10 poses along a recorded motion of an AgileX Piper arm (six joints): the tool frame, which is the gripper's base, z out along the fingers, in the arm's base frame.
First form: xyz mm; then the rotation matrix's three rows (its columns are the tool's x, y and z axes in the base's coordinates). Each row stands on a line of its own.
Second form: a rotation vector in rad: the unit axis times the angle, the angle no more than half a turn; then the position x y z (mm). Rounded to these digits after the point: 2 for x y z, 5 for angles. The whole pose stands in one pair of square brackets.
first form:
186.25 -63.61 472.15
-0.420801 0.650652 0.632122
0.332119 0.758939 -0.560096
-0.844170 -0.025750 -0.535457
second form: [0.73802 2.03899 -0.43994 186.25 -63.61 472.15]
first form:
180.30 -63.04 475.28
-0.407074 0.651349 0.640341
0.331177 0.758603 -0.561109
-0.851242 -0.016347 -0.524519
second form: [0.73901 2.02344 -0.43434 180.30 -63.04 475.28]
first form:
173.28 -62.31 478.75
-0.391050 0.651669 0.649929
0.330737 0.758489 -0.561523
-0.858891 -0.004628 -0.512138
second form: [0.74031 2.00575 -0.42663 173.28 -62.31 478.75]
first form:
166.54 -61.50 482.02
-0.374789 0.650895 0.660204
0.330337 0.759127 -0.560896
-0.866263 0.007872 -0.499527
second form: [0.74076 1.98807 -0.41750 166.54 -61.50 482.02]
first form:
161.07 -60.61 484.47
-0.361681 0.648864 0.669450
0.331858 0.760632 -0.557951
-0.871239 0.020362 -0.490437
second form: [0.74125 1.97476 -0.40632 161.07 -60.61 484.47]
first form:
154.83 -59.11 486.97
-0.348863 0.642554 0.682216
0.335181 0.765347 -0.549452
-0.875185 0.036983 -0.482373
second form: [0.73911 1.96285 -0.38739 154.83 -59.11 486.97]
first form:
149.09 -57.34 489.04
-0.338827 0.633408 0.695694
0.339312 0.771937 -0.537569
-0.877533 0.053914 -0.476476
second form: [0.73477 1.95434 -0.36534 149.09 -57.34 489.04]
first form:
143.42 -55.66 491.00
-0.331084 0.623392 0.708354
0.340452 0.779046 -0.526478
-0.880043 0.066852 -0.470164
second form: [0.72733 1.94711 -0.34684 143.42 -55.66 491.00]
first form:
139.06 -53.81 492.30
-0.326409 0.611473 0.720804
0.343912 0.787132 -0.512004
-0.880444 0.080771 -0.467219
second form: [0.71963 1.94393 -0.32482 139.06 -53.81 492.30]
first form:
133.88 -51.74 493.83
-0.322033 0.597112 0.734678
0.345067 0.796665 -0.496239
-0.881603 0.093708 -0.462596
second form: [0.70818 1.94021 -0.30256 133.88 -51.74 493.83]
